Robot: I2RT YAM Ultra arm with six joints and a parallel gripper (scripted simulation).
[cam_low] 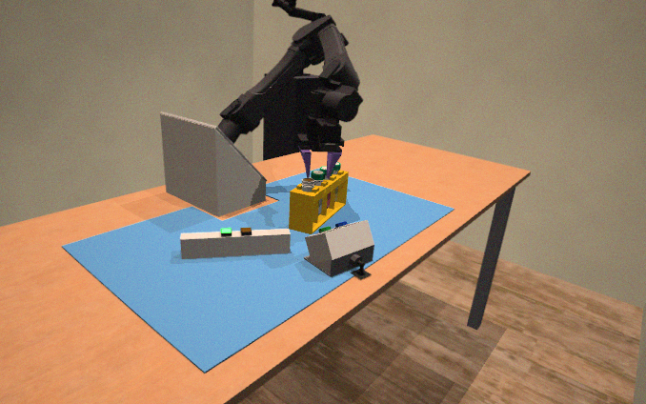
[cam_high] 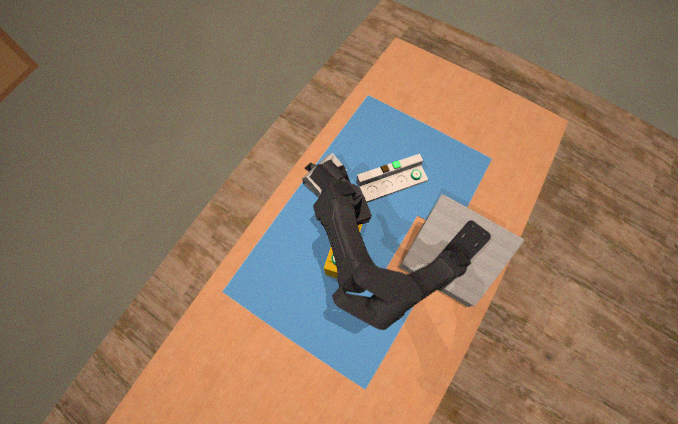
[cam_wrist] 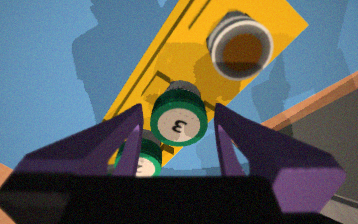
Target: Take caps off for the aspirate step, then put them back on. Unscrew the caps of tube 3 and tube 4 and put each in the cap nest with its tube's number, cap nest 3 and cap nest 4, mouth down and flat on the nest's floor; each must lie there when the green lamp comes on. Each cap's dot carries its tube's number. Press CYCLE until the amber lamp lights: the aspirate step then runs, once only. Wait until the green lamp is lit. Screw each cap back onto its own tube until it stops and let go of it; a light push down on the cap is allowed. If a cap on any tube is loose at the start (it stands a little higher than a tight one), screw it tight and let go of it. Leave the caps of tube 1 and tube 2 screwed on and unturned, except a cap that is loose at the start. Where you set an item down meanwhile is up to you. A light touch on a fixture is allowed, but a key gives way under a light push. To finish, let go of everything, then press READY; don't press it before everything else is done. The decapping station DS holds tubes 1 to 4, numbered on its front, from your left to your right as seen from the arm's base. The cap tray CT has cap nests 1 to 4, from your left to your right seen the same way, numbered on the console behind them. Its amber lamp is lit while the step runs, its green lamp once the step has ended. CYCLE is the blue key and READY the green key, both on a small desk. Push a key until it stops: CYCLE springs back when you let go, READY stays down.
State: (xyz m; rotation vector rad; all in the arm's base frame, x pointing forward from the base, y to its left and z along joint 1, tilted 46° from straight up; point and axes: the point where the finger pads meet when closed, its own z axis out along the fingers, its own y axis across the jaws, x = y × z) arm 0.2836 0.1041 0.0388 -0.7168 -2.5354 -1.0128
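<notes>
Now: the cap 3 right at my hand. Also, from my hand: green key: 150 mm ahead, 130 mm to the right, 50 mm below; then blue key: 150 mm ahead, 80 mm to the right, 50 mm below; then cap 2: 20 mm behind, 50 mm to the left.
</notes>
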